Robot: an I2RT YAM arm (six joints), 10 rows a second.
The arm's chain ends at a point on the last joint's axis. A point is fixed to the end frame.
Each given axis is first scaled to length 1.
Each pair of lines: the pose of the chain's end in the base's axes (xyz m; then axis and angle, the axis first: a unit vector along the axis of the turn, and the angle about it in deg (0 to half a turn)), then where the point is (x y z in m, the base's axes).
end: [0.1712, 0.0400, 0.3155, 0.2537, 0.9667, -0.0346, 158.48]
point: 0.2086 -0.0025 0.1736
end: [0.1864, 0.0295, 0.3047, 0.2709, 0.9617, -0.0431, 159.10]
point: 0.2205 -0.0154 0.1627
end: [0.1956, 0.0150, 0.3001, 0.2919, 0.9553, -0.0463, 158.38]
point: 0.2297 -0.0317 0.1587
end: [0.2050, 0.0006, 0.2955, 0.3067, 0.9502, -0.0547, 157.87]
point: 0.2385 -0.0490 0.1550
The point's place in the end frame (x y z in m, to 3 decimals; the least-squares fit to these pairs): 0.003 -0.023 0.151
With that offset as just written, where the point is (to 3 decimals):
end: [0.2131, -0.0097, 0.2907, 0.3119, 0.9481, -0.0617, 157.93]
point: 0.245 -0.061 0.151
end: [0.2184, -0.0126, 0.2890, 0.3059, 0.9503, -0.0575, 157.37]
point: 0.253 -0.063 0.149
